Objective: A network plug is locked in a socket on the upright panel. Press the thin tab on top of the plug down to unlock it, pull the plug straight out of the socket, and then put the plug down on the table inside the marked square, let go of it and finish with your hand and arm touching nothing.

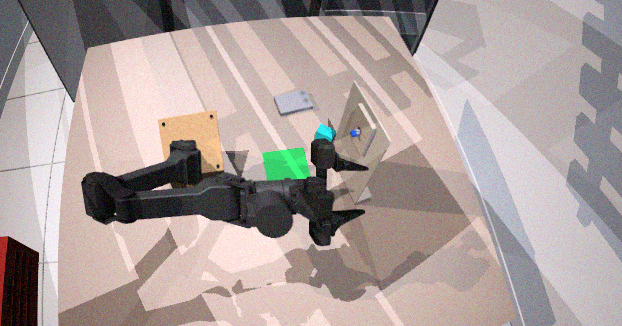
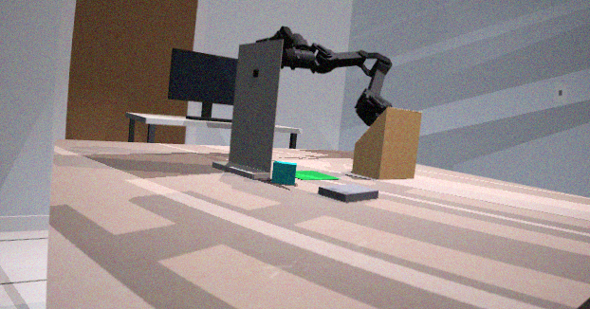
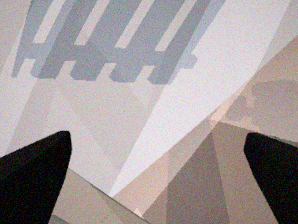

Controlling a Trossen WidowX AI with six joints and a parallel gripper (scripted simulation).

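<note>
My gripper tip is now 50 mm short of the blue network plug, 180 mm to the right of it and 80 mm above it. The rest, counted from my gripper tip: green marked square (90 mm behind, 230 mm to the left, 320 mm below); teal cube (30 mm ahead, 310 mm to the left, 300 mm below); upright panel (70 mm ahead, 180 mm to the left, 170 mm below).
</note>
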